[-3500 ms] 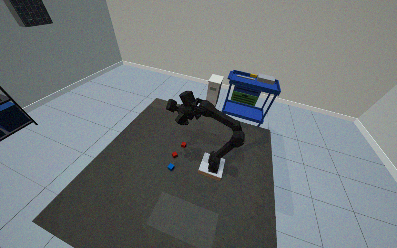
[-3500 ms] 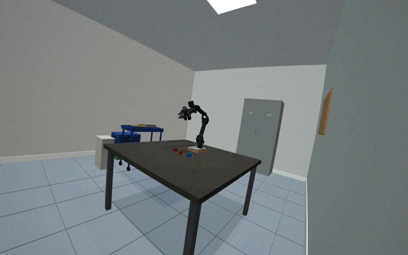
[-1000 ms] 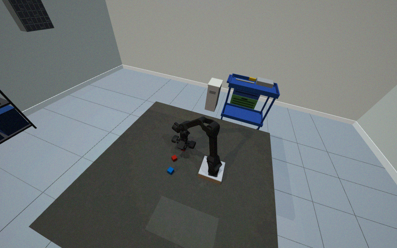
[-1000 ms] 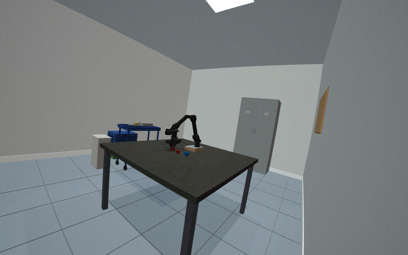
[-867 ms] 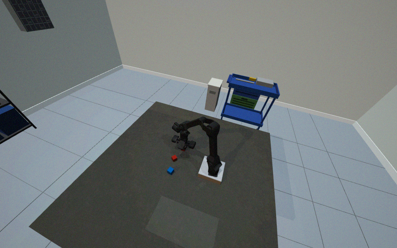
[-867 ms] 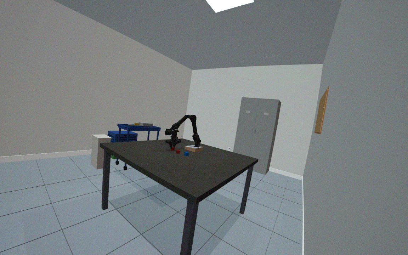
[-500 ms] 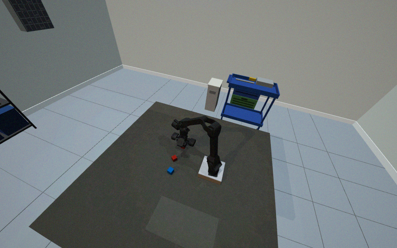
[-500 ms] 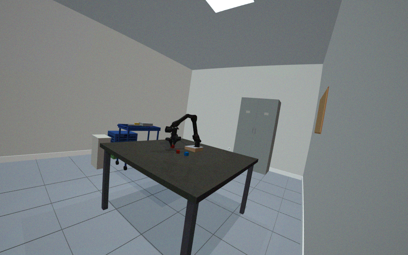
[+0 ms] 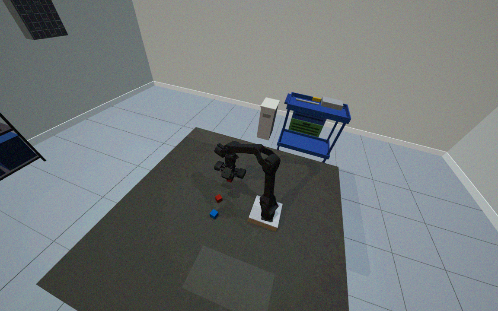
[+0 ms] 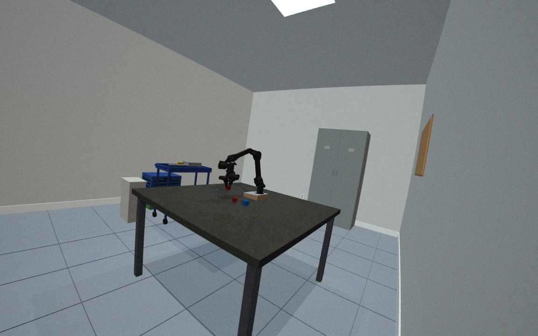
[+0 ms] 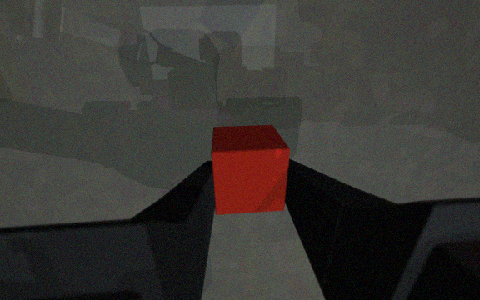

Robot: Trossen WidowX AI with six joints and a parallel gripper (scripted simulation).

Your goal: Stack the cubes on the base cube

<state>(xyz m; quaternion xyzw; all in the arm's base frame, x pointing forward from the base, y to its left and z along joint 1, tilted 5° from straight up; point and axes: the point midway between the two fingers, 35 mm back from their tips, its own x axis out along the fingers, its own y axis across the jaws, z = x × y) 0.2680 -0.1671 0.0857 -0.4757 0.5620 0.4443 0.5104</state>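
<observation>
The blue base cube lies 30 mm ahead of my gripper tip, 220 mm to the left of it and 70 mm below it.
</observation>
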